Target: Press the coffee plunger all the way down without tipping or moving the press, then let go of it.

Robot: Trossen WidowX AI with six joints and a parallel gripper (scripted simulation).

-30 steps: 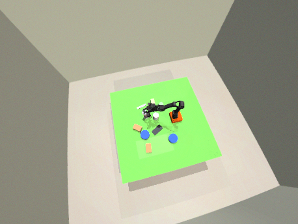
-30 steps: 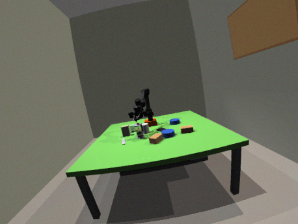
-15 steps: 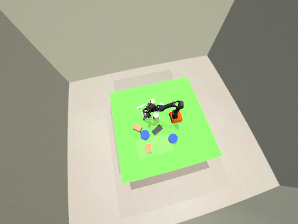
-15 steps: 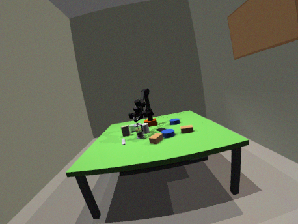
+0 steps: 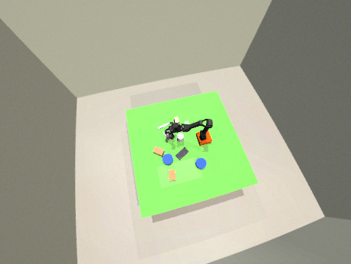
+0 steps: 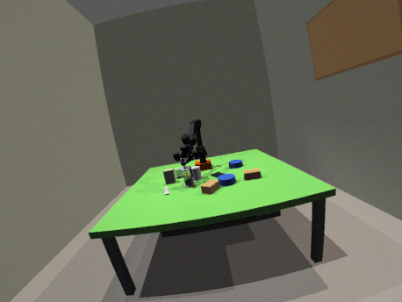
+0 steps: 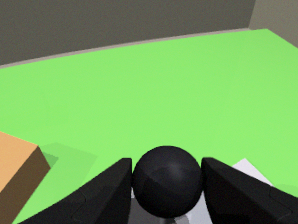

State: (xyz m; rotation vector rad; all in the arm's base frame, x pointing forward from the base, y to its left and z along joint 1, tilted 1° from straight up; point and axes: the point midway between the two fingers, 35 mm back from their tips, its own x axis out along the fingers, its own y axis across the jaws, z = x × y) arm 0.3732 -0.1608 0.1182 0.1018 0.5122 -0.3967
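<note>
Now: gripper tip 80 mm above the coffee press, 40 mm past it and 20 mm to the right of it. Round my gripper tip: white bar: 170 mm below, 160 mm to the right, 20 mm behind; dark flat plate: 260 mm to the left, 170 mm below, 110 mm behind.
</note>
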